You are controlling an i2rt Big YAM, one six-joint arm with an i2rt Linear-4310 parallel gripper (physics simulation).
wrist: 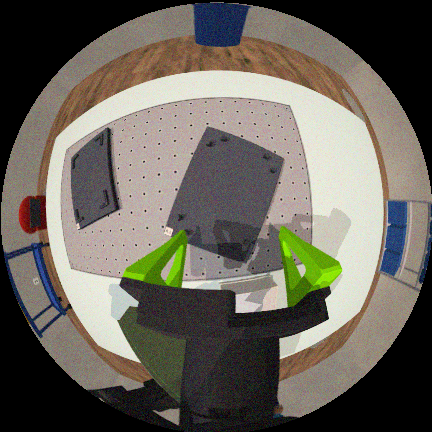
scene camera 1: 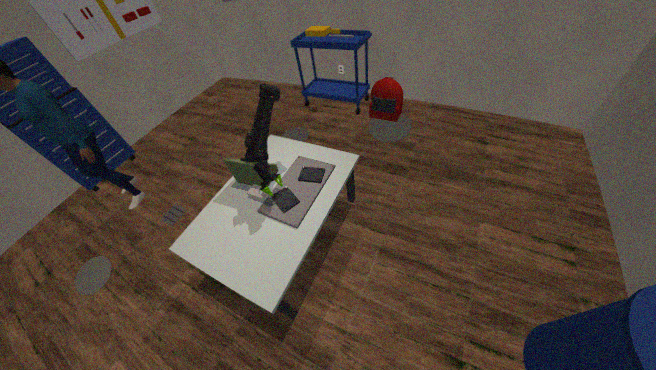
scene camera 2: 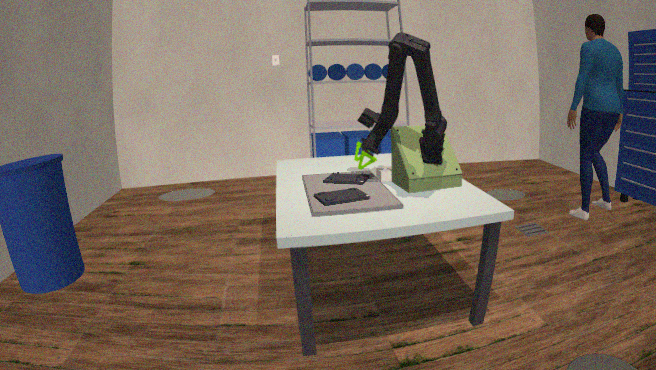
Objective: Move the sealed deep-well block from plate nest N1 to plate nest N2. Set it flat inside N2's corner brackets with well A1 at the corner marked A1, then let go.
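Places are measured from the arm's base along level axes (x left, y back, z up), in millimetres.
Where they show: gripper, fingertip midpoint: (wrist: 232, 232) (scene camera 1: 277, 191) (scene camera 2: 357, 164); arm's base, origin of the base link: (wrist: 176, 388) (scene camera 1: 250, 161) (scene camera 2: 430, 151).
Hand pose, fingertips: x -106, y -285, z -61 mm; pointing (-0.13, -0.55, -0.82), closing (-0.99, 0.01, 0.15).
Observation:
Each offset is from my fingertips to the top centre of the thing. Level surfaces: height alone.
My gripper (scene camera 1: 274, 186) (scene camera 2: 358, 162) (wrist: 232, 232) is open and empty, its green fingers low above the near edge of one dark plate nest @[dx -3, dy -44, dz -40 mm] (scene camera 1: 286, 201) (scene camera 2: 345, 178) (wrist: 227, 192). This nest has corner brackets, a label reading A1 at one corner, and nothing standing in it. The other dark nest @[dx +242, dy -98, dz -44 mm] (scene camera 1: 311, 174) (scene camera 2: 341, 196) (wrist: 92, 180) also holds nothing. Which is N1 or N2 cannot be read. A small pale box @[dx -32, dy +156, dz -33 mm] (scene camera 1: 256, 194) (scene camera 2: 384, 173) (wrist: 256, 301), possibly the sealed block, sits off the board beside the nearer nest, partly hidden by my gripper in the wrist view.
Both nests lie on a perforated grey-pink board @[dx +116, dy -64, dz -61 mm] (scene camera 1: 314, 194) (scene camera 2: 387, 204) (wrist: 145, 155) on the white table @[dz -75 mm] (scene camera 1: 225, 255) (scene camera 2: 470, 210) (wrist: 345, 175). A green wedge-shaped block (scene camera 1: 242, 172) (scene camera 2: 436, 176) (wrist: 155, 345) stands by the arm's base. A person (scene camera 1: 47, 112) (scene camera 2: 600, 75) stands beyond the table.

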